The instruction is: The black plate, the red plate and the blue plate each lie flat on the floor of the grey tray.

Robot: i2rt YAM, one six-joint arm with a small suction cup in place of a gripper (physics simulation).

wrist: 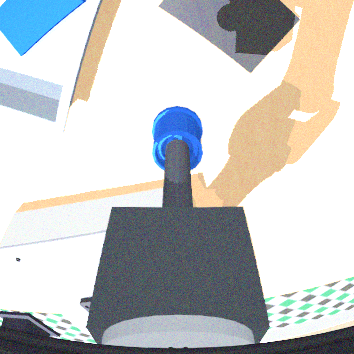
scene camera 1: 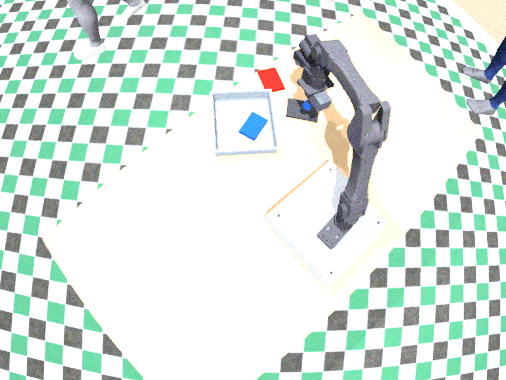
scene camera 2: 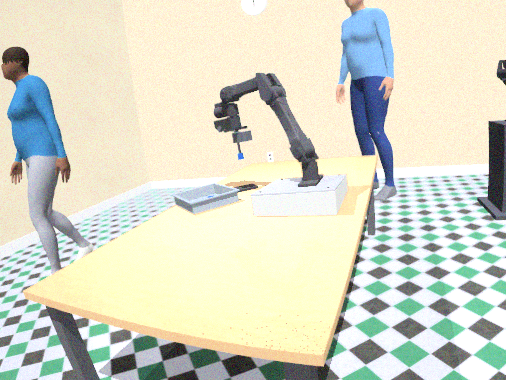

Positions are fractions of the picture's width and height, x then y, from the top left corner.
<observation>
grey tray: wrist 0.13, 0.21; scene camera 1 0.46, 0.29; scene camera 2 0.39, 0.53
</observation>
